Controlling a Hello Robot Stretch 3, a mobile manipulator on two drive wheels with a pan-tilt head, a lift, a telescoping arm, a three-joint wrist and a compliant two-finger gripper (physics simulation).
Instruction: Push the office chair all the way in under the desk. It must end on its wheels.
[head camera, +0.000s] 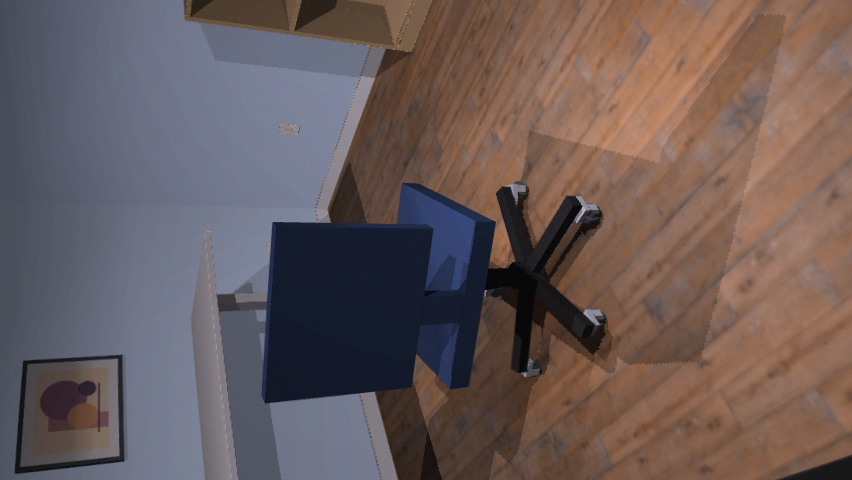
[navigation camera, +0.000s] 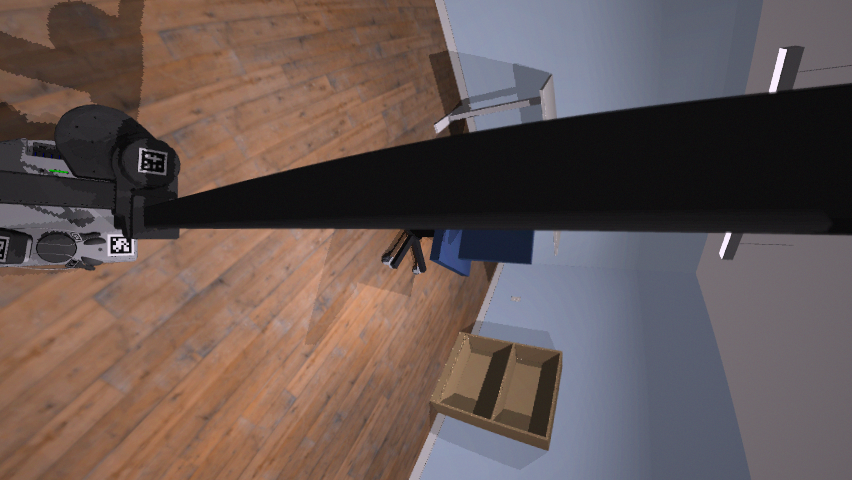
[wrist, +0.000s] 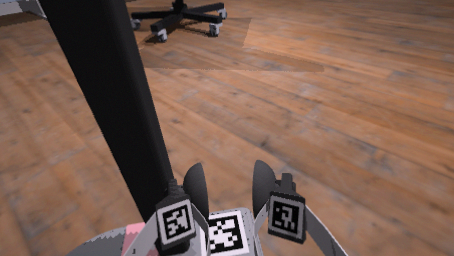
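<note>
The blue office chair stands upright on its casters, its back towards the head camera. Its black five-arm base also shows at the top of the wrist view, well ahead of my gripper. The pale desk stands behind the chair, against the wall. The backrest hides part of the desk, and I cannot tell whether the seat edge reaches under the top. My gripper is open, with a gap between its fingertips, drawn in over my base and apart from the chair.
A wooden shelf unit stands by the wall, to the right of the chair in the room. A framed picture hangs on the wall above the desk. My black mast crosses the navigation and wrist views and hides part of the chair.
</note>
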